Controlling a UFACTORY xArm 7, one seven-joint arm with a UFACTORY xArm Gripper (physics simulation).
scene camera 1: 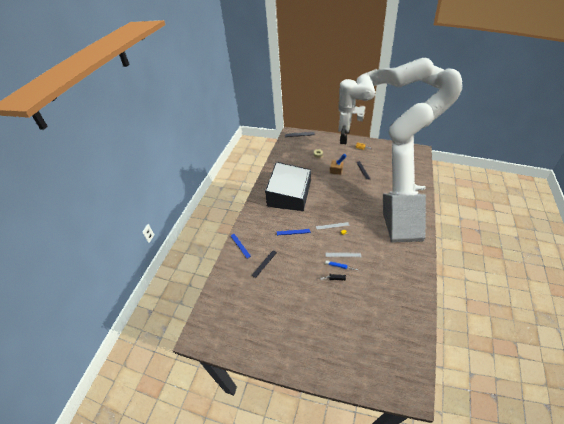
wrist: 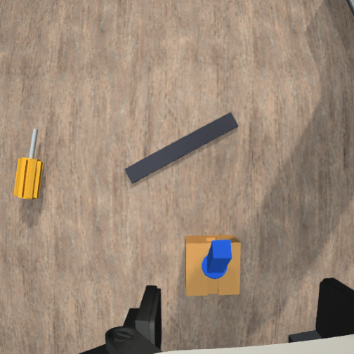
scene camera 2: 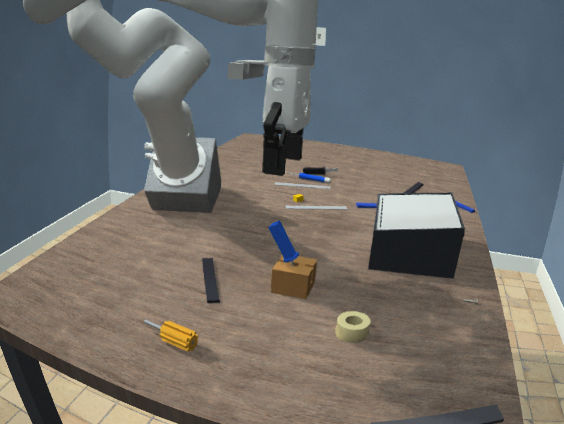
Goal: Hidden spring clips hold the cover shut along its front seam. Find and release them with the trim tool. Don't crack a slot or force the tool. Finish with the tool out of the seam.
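Seen in the pictures: gripper, fingertip midpoint: (scene camera 1: 344, 138) (scene camera 2: 282, 166); arm's base, origin of the base link: (scene camera 1: 403, 194) (scene camera 2: 179, 163).
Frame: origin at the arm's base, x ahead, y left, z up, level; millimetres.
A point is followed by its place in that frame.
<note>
The tool with a blue handle (scene camera 1: 341, 159) @[x 285, y -257, z -31 mm] (scene camera 2: 283, 241) @[x 286, y -273, z -30 mm] (wrist: 220, 256) stands tilted in a brown block (scene camera 1: 336, 169) @[x 306, y -237, z -83 mm] (scene camera 2: 292, 280) @[x 308, y -298, z -86 mm] (wrist: 195, 280); its lower end is hidden in the block. My gripper (scene camera 1: 343, 140) @[x 278, y -268, z 91 mm] (scene camera 2: 284, 163) @[x 278, y -268, z 91 mm] (wrist: 241, 310) is open and empty, pointing down and raised above the table near the block. In the wrist view the block lies between and beyond the two fingers. The dark box (scene camera 1: 285, 199) @[x 530, y 42, z -50 mm] (scene camera 2: 415, 251) @[x 520, y -175, z -68 mm] has a white cover (scene camera 1: 290, 180) @[x 521, y -66, z -28 mm] (scene camera 2: 421, 212) @[x 534, y -79, z -25 mm], which lies flat on top. A row of dark slots (scene camera 2: 381, 212) @[x 451, y -62, z -42 mm] runs along one cover edge. No clips are visible.
A yellow screwdriver (scene camera 1: 360, 146) @[x 179, y -470, z -95 mm] (scene camera 2: 178, 335) @[x 183, y -494, z -89 mm] (wrist: 28, 178), a dark bar (scene camera 1: 363, 170) @[x 163, y -278, z -111 mm] (scene camera 2: 210, 280) @[x 168, y -293, z -111 mm] (wrist: 181, 148) and a tape ring (scene camera 1: 318, 150) @[x 414, y -402, z -91 mm] (scene camera 2: 345, 332) @[x 403, y -410, z -99 mm] lie around the block. A small screw (scene camera 2: 470, 301) @[x 632, y -271, z -113 mm] lies near the box. Several strips and a yellow cube (scene camera 1: 343, 232) @[x 255, y 163, z -104 mm] (scene camera 2: 298, 198) @[x 255, y 149, z -108 mm] lie farther along the table.
</note>
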